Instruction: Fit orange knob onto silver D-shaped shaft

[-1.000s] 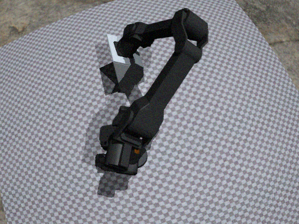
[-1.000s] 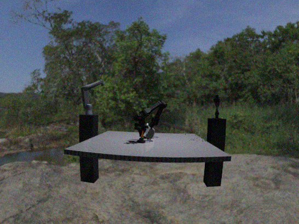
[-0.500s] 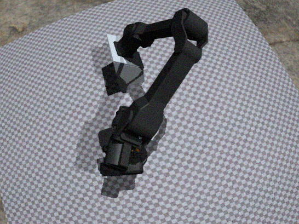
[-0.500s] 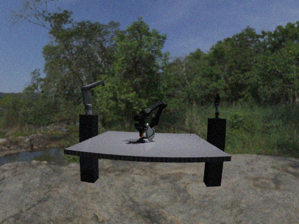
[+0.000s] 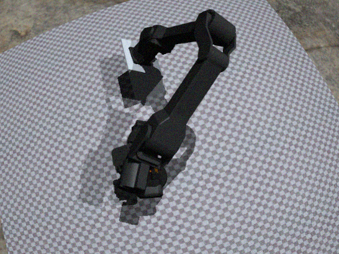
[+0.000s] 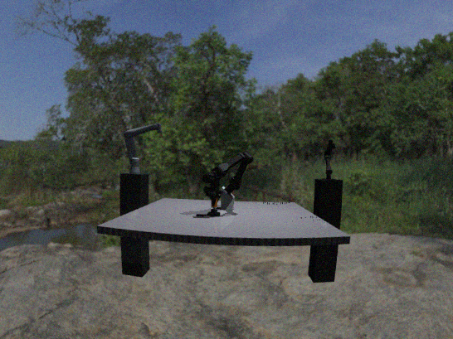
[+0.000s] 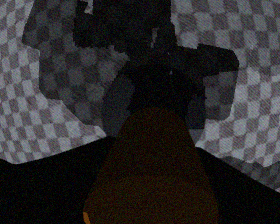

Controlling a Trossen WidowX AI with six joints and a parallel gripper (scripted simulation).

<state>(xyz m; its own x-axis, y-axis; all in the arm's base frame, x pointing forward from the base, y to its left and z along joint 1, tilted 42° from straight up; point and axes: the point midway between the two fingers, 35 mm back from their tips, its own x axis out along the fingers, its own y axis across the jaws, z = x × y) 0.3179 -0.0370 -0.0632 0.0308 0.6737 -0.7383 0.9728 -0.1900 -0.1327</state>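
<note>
My gripper tip is 3 cm below the orange knob. Round my gripper tip: round dark pedestal 4 cm below.
</note>
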